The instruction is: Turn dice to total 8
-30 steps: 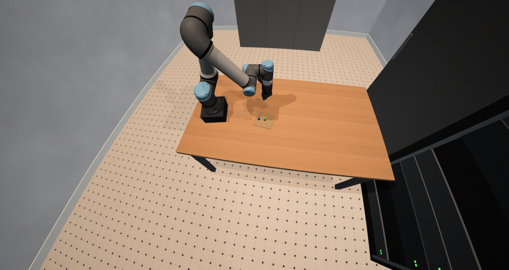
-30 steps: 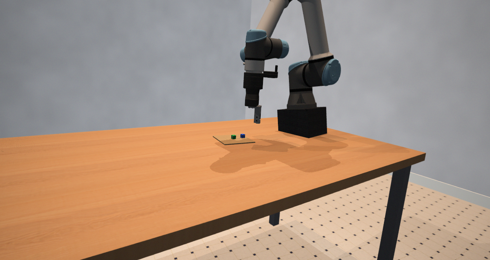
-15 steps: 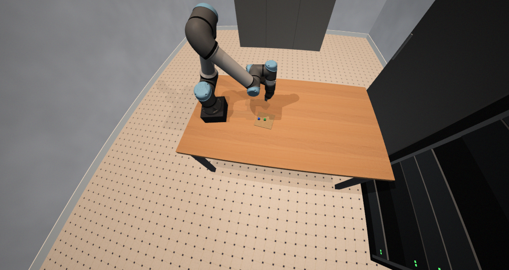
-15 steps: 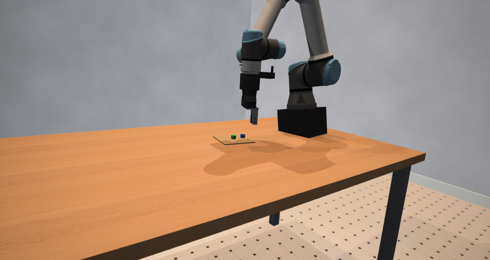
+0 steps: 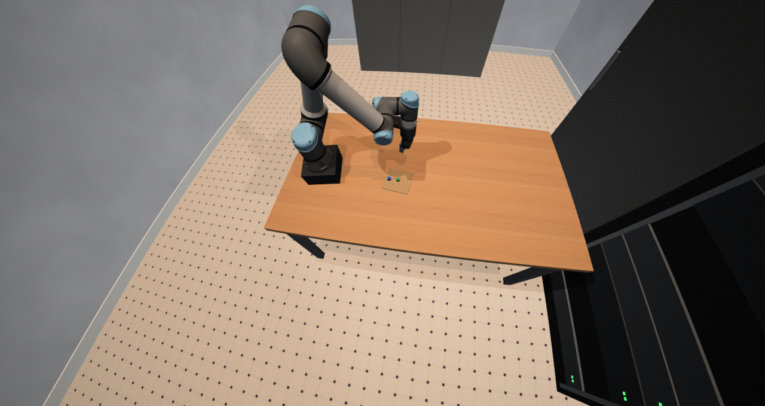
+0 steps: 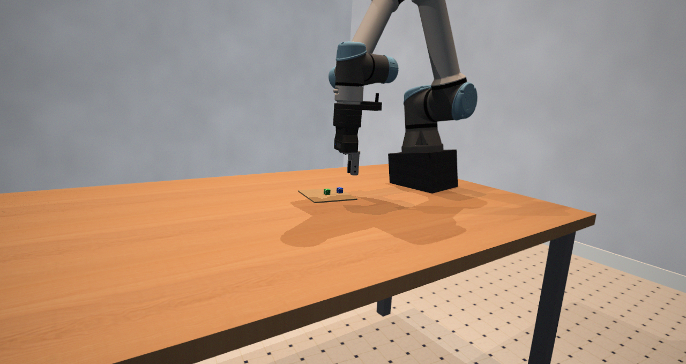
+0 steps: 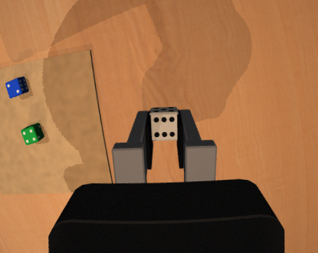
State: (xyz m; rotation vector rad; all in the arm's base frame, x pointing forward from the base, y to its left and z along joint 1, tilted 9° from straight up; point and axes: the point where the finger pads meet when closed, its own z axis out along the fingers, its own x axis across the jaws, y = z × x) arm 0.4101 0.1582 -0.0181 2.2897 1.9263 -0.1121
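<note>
Now: hand 1 cm above the white die. Also, from my hand: green die (13 cm to the right, 10 cm below); then mat (13 cm to the right, 11 cm below); then blue die (5 cm behind, 14 cm to the right, 10 cm below).
</note>
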